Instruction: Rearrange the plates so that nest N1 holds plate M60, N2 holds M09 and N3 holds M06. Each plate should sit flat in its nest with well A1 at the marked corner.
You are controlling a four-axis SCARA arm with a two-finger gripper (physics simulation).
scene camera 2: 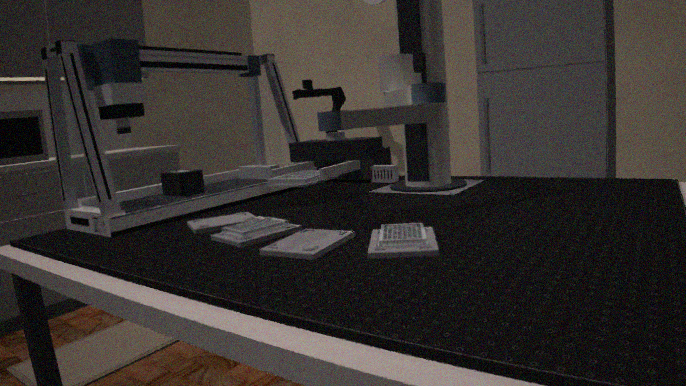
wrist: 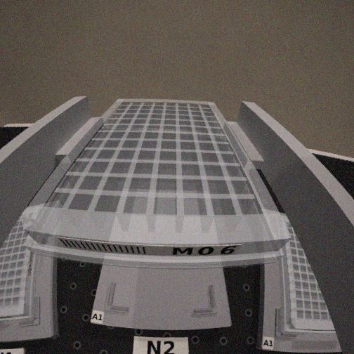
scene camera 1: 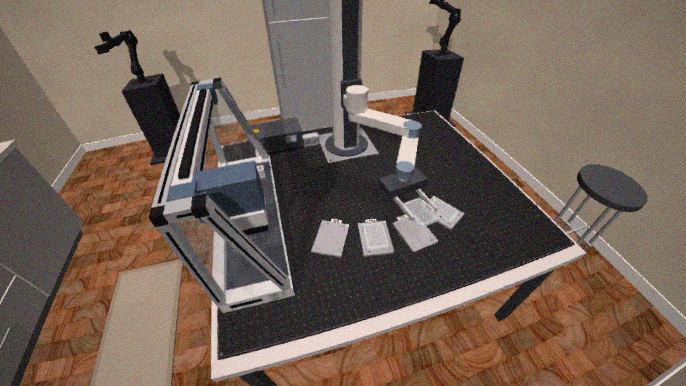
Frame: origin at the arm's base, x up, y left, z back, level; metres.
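Where they show: gripper, between the fingertips: (scene camera 2: 296, 174) (scene camera 1: 424, 214); arm's base, origin of its link: (scene camera 2: 428, 189) (scene camera 1: 346, 145).
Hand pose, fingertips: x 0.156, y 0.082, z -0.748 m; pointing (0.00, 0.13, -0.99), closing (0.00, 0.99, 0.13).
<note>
Things, the pixels of their top centre, and the offset from my fingertips. "*": a spot on its surface instead.
- plate M06, centre of its top: (scene camera 2: 303, 174) (scene camera 1: 420, 210) dx -0.003, dy -0.003, dz +0.025 m
- nest N2, centre of its top: (scene camera 2: 308, 237) (scene camera 1: 415, 230) dx -0.127, dy -0.004, dz +0.024 m
- Nest N1, centre of its top: (scene camera 2: 402, 236) (scene camera 1: 442, 210) dx -0.127, dy +0.166, dz +0.090 m
- Nest N3, centre of its top: (scene camera 2: 256, 228) (scene camera 1: 375, 236) dx -0.127, dy -0.173, dz +0.048 m
- dark box, a spot on its surface: (scene camera 1: 282, 135) * dx -0.035, dy -0.441, dz +0.783 m
My gripper (scene camera 1: 425, 212) (scene camera 2: 300, 173) (wrist: 163, 109) is shut on plate M06 (scene camera 1: 421, 210) (scene camera 2: 296, 177) (wrist: 160, 165), holding it by its long sides above the table. Its label faces the wrist camera. Below it, nest N2 (scene camera 1: 416, 236) (scene camera 2: 307, 244) (wrist: 162, 300) is empty, with its A1 mark at the near left corner in the wrist view. Nest N1 (scene camera 1: 453, 225) (scene camera 2: 402, 253) (wrist: 45, 300) bears a plate (scene camera 2: 402, 233) (wrist: 12, 280). Nest N3 (scene camera 1: 377, 252) (scene camera 2: 226, 240) (wrist: 270, 315) bears another plate (scene camera 1: 376, 236) (scene camera 2: 255, 225) (wrist: 312, 295). Their names are unreadable now.
A fourth, empty nest (scene camera 1: 330, 238) (scene camera 2: 220, 221) lies beyond N3. A gantry frame (scene camera 1: 165, 206) (scene camera 2: 200, 64) stands on the table beside the nests. A dark box (scene camera 1: 282, 135) (scene camera 2: 340, 150) stands near the arm's column. A stool (scene camera 1: 611, 187) stands beside the table.
</note>
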